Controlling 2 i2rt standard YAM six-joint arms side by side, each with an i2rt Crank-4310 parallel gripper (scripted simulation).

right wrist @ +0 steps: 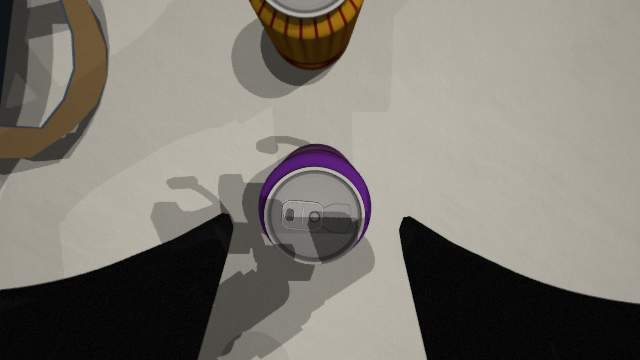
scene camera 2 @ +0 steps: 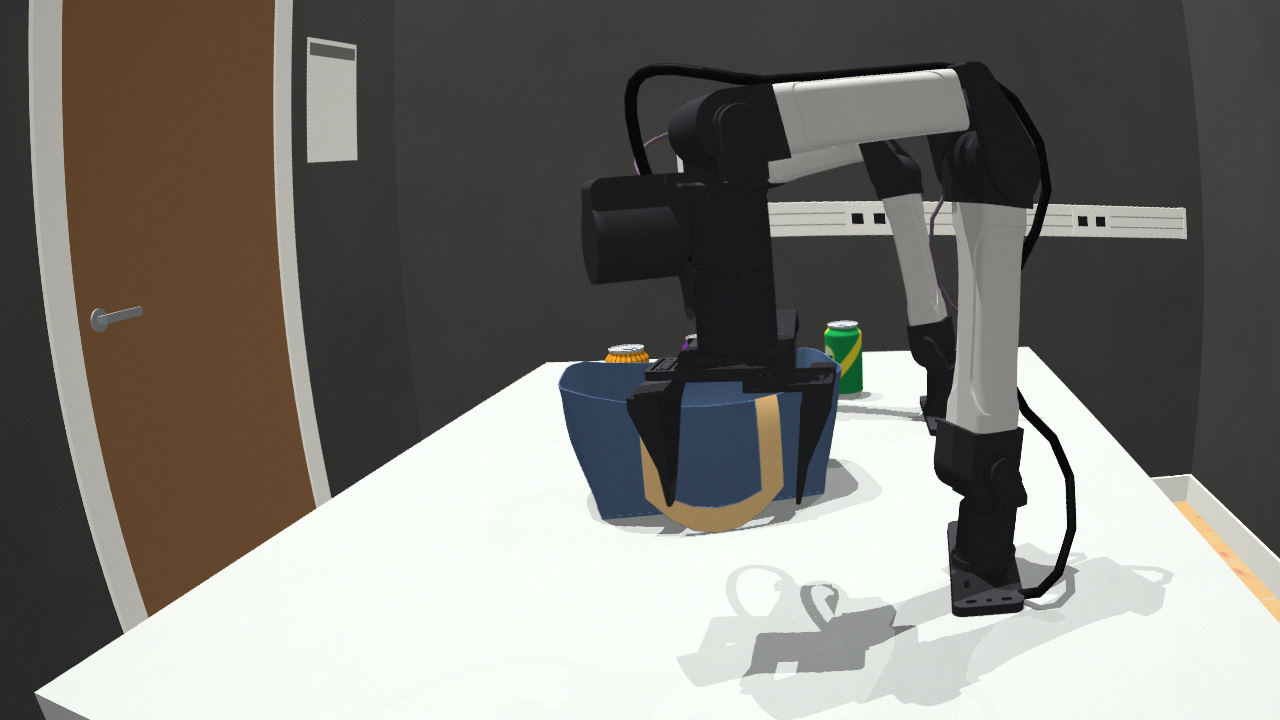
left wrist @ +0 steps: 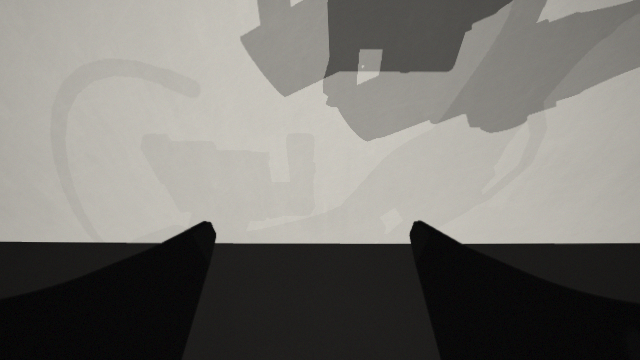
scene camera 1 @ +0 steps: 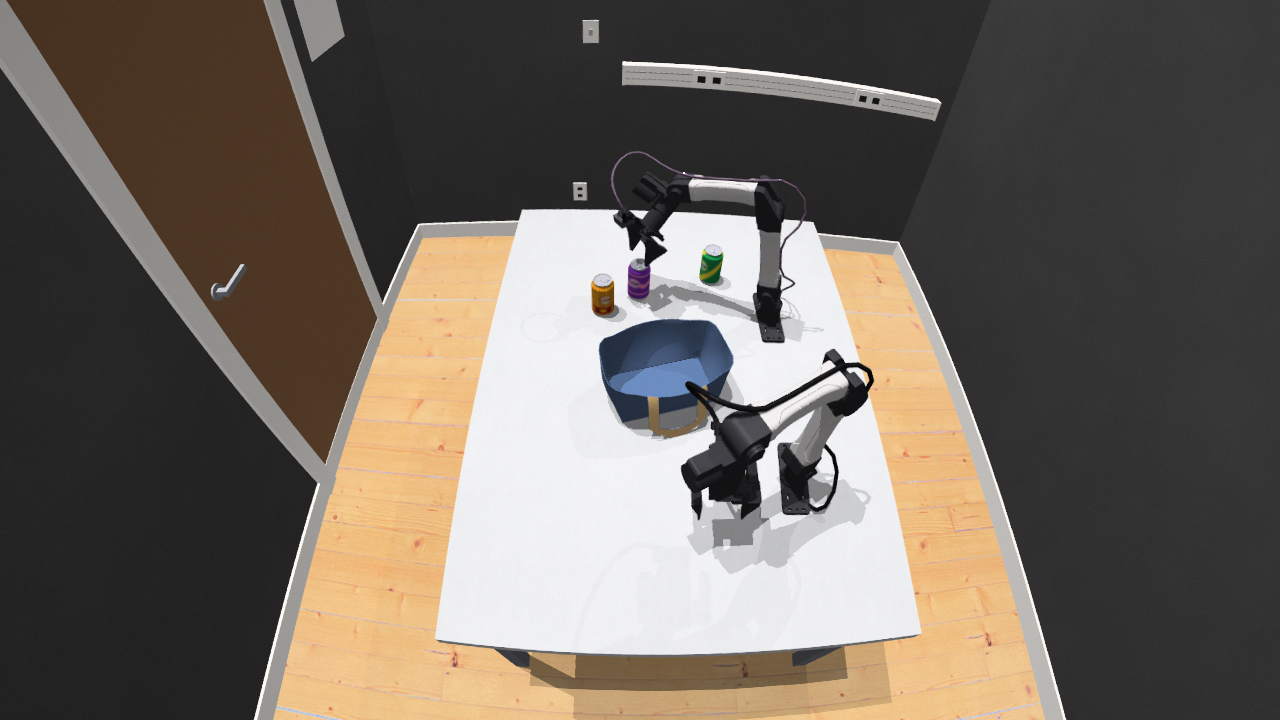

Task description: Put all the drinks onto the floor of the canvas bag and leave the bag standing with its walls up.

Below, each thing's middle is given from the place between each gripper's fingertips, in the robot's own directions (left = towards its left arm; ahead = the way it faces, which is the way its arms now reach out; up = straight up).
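Purple can (scene camera 1: 638,275), 9 cm below my right hand (scene camera 1: 638,258). Green can (scene camera 2: 843,340), counted from my right hand: 23 cm behind, 8 cm to the right, 9 cm below. Orange can (scene camera 1: 602,286), from my right hand: 10 cm ahead, 7 cm to the left, 9 cm below.
From my left hand (scene camera 2: 735,504): orange can 710 mm to the right, 280 mm ahead, 90 mm below; purple can 790 mm to the right, 180 mm ahead, 90 mm below; green can 870 mm to the right, 50 mm behind, 90 mm below.
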